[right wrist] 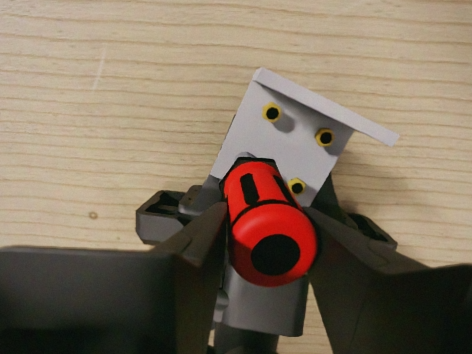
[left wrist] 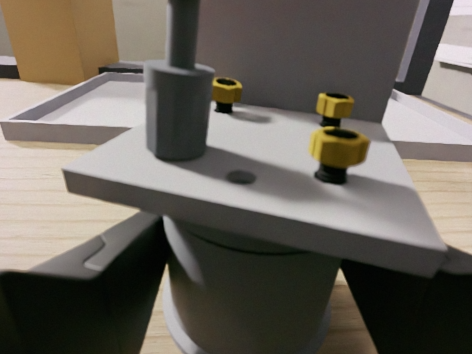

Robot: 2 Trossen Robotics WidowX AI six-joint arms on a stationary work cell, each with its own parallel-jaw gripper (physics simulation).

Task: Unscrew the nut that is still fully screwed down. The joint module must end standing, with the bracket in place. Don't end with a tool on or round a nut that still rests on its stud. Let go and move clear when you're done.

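The grey joint module [left wrist: 250, 300] stands upright, with the bracket [left wrist: 280, 200] [right wrist: 295, 155] flat on top and its wall upright. Three yellow nuts show raised on black studs: one nut [left wrist: 339, 146] [right wrist: 297, 187], a second nut [left wrist: 335, 107] [right wrist: 325, 137] and a third nut [left wrist: 227, 90] [right wrist: 271, 113]. The nut driver's grey socket [left wrist: 177, 110] stands on the plate at the remaining corner; what is inside it is hidden. My right gripper [right wrist: 262, 214] is shut on the driver's red handle [right wrist: 274, 225]. My left gripper [left wrist: 250, 209] is shut on the module's body, below the plate.
A pale tray [left wrist: 65, 132] lies behind the module on the left, and another tray rim [left wrist: 440, 151] shows on the right. An orange-tan box [left wrist: 60, 40] stands at the back left. The left arm's body [right wrist: 265, 310] shows below the bracket in the right wrist view.
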